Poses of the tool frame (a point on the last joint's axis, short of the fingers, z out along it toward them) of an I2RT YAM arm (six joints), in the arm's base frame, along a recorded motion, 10 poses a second.
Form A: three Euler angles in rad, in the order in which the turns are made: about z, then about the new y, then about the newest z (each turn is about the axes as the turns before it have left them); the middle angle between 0 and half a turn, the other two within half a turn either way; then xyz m.
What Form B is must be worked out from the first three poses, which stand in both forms.
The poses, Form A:
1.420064 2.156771 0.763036 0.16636 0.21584 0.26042
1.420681 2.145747 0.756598 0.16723 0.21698 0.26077
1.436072 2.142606 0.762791 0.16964 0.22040 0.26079
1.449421 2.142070 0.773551 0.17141 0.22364 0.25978
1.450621 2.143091 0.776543 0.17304 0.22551 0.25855
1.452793 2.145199 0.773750 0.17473 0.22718 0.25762
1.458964 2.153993 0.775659 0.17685 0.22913 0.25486
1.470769 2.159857 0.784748 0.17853 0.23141 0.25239
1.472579 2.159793 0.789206 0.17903 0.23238 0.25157
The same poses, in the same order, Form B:
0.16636 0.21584 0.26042 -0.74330 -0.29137 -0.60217 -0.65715 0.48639 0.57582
0.16723 0.21698 0.26077 -0.73787 -0.28833 -0.61026 -0.66317 0.47784 0.57608
0.16964 0.22040 0.26079 -0.73723 -0.29486 -0.60791 -0.66614 0.46762 0.58103
0.17141 0.22364 0.25978 -0.74038 -0.29940 -0.60183 -0.66443 0.46162 0.58774
0.17304 0.22551 0.25855 -0.74208 -0.29951 -0.59968 -0.66269 0.46232 0.58915
0.17473 0.22718 0.25762 -0.73972 -0.30367 -0.60050 -0.66562 0.46126 0.58667
0.17685 0.22913 0.25486 -0.73969 -0.31258 -0.59595 -0.66647 0.46286 0.58445
0.17853 0.23141 0.25239 -0.74237 -0.32058 -0.58832 -0.66482 0.46129 0.58755
0.17903 0.23238 0.25157 -0.74475 -0.31983 -0.58572 -0.66235 0.46148 0.59019

